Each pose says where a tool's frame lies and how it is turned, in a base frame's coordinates. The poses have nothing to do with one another.
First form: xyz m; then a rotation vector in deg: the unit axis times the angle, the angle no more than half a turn.
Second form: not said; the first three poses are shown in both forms.
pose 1, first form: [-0.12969 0.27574 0.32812 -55.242 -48.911 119.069]
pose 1, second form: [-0.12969 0.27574 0.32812 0.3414 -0.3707 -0.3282 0.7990]
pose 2, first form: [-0.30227 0.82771 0.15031 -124.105 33.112 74.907]
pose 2, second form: [-0.30227 0.82771 0.15031 0.2698 -0.8037 0.2144 0.4851]
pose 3, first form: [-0.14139 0.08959 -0.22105 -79.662 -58.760 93.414]
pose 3, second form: [-0.14139 0.08959 -0.22105 0.3737 -0.5429 -0.4004 0.6366]
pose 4, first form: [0.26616 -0.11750 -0.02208 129.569 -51.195 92.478]
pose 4, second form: [0.26616 -0.11750 -0.02208 0.1113 0.7700 -0.3043 0.5496]
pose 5, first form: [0.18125 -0.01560 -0.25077 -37.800 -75.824 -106.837]
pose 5, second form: [0.18125 -0.01560 -0.25077 0.3717 -0.2574 -0.5162 -0.7274]
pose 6, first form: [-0.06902 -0.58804 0.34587 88.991 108.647 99.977]
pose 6, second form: [-0.06902 -0.58804 0.34587 0.0663 0.5151 0.6288 0.5787]
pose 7, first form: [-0.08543 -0.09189 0.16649 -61.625 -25.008 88.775]
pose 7, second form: [-0.08543 -0.09189 0.16649 0.5670 -0.4576 -0.1857 0.6593]
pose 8, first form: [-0.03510 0.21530 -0.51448 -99.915 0.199 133.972]
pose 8, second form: [-0.03510 0.21530 -0.51448 0.1121 -0.5941 0.0012 0.7966]
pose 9, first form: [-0.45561 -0.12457 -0.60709 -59.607 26.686 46.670]
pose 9, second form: [-0.45561 -0.12457 -0.60709 0.7645 -0.4787 0.2143 0.3748]
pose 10, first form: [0.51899 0.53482 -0.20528 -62.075 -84.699 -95.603]
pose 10, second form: [0.51899 0.53482 -0.20528 0.3255 -0.4133 -0.5639 -0.6366]
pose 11, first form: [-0.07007 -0.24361 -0.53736 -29.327 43.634 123.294]
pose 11, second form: [-0.07007 -0.24361 -0.53736 0.3904 -0.2014 0.2997 0.8468]
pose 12, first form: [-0.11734 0.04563 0.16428 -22.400 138.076 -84.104]
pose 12, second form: [-0.11734 0.04563 0.16428 0.1459 -0.1358 0.8369 -0.5098]
